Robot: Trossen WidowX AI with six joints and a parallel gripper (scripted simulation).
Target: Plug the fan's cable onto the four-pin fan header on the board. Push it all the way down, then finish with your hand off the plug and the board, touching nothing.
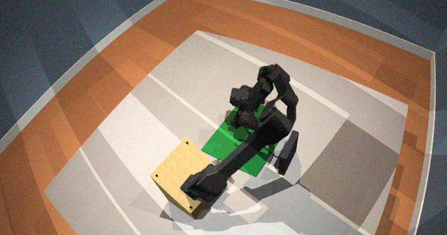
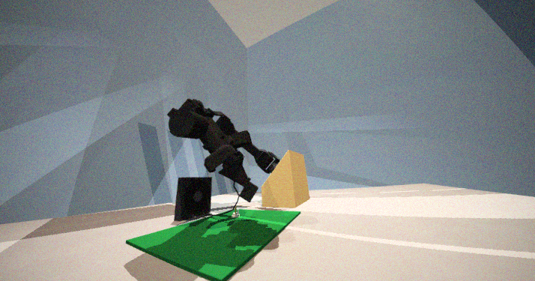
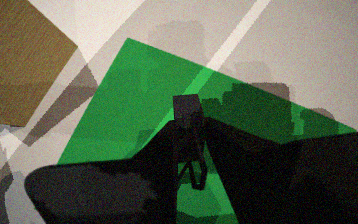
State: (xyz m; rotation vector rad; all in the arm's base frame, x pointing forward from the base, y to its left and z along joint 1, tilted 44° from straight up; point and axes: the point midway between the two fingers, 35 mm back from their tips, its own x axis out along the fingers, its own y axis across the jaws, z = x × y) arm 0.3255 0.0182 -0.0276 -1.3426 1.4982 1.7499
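The green board lies 10 cm below my gripper tip, 4 cm to the right of it and 2 cm ahead of it. The rest, counted from my gripper tip: black fan (23 cm to the right, 3 cm below, 2 cm behind); then four-pin header (9 cm below, 8 cm to the right, 4 cm behind); then fan plug (1 cm below).
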